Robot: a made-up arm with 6 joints.
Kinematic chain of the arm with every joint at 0, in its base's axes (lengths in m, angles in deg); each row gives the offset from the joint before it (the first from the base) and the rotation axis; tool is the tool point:
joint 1: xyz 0 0 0.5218 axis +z
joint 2: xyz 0 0 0 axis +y
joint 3: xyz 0 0 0.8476 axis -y
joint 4: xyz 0 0 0 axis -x
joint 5: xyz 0.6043 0 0 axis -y
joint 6: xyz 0 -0.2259 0 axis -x
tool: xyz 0 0 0
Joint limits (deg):
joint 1: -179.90..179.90
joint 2: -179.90..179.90
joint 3: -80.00..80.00
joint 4: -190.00..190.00
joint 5: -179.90..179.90
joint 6: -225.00..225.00
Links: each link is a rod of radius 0.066 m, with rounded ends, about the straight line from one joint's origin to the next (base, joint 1, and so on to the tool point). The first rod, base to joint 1, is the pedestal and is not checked.
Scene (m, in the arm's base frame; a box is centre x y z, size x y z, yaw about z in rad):
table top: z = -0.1
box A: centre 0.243 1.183 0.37 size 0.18 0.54 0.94 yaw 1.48
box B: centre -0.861 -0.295 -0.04 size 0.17 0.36 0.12 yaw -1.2
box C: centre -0.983 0.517 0 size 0.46 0.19 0.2 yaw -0.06
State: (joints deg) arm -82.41 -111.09 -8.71 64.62 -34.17 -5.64
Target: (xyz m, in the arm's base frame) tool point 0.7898 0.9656 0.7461
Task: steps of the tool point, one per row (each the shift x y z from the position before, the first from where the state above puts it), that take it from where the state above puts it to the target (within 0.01 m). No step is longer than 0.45 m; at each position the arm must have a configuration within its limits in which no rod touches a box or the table.
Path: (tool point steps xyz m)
1: 0.2320 -0.1565 0.3005
2: 0.1450 -0.2730 0.2085
3: 0.0273 -0.3167 0.0982
4: -0.0785 -0.2842 -0.0119
5: -0.1385 -0.1976 -0.1027
6: 0.1572 0.1795 0.1315
7: 0.2009 0.2357 0.0322
8: 0.2080 0.2595 -0.0968
9: 0.1748 0.2415 -0.2313
10: 0.1054 0.1803 -0.3454

